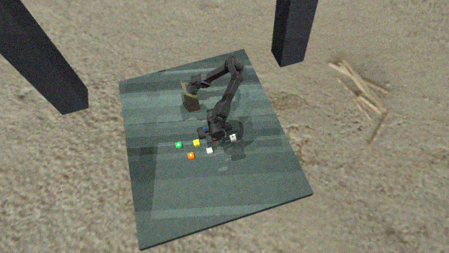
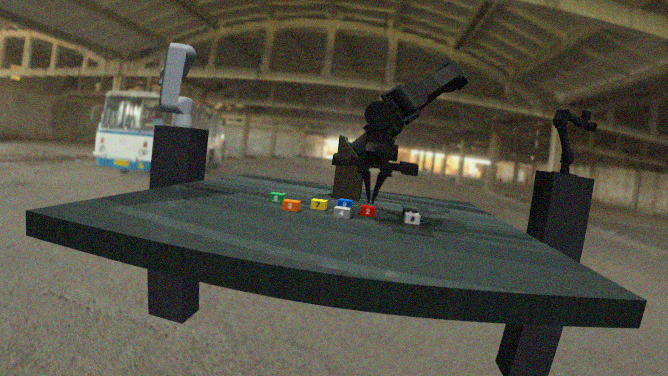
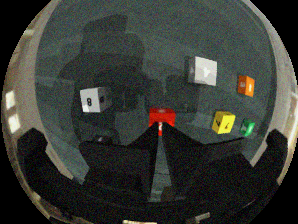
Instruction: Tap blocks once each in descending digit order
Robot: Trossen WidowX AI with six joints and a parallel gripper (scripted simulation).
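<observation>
Now: the red block 20 mm below my gripper tip. Also, from my gripper tip: white block: 90 mm to the left, 30 mm ahead, 20 mm below; grey block: 70 mm ahead, 60 mm to the right, 20 mm below; blue block: 70 mm behind, 60 mm to the right, 20 mm below.
</observation>
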